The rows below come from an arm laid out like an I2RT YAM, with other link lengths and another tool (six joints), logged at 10 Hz.
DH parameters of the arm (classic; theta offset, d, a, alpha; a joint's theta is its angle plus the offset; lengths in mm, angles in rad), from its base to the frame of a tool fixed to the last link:
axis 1: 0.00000 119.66 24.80 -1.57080
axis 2: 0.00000 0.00 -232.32 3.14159
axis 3: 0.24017 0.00 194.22 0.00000
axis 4: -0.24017 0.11 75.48 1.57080
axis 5: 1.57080 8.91 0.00 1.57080
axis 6: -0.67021 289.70 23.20 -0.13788
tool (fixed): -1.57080 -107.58 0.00 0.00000
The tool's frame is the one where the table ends.
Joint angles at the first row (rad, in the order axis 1, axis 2, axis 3, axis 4, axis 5, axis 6):
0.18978 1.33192 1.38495 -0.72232 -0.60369 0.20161
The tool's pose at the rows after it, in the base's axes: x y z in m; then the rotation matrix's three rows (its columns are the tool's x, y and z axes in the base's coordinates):
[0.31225 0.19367 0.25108], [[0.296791 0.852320 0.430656], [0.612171 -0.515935 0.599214], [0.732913 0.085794 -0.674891]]
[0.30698 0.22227 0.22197], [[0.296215 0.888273 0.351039], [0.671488 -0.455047 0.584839], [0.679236 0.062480 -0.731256]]
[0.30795 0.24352 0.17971], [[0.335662 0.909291 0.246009], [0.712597 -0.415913 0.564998], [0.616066 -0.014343 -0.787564]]
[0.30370 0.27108 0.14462], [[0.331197 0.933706 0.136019], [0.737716 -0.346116 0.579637], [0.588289 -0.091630 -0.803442]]
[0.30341 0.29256 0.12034], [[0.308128 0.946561 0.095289], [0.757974 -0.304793 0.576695], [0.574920 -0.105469 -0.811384]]
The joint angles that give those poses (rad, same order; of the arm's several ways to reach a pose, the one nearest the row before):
0.34847 1.36243 1.38038 -0.72044 -0.49764 0.18177
0.44650 1.44561 1.38038 -0.71279 -0.45340 0.18214
0.49419 1.57453 1.38035 -0.69257 -0.45721 0.19397
0.53807 1.70119 1.38039 -0.63880 -0.50946 0.19360
0.58271 1.79235 1.38033 -0.56818 -0.51060 0.19399

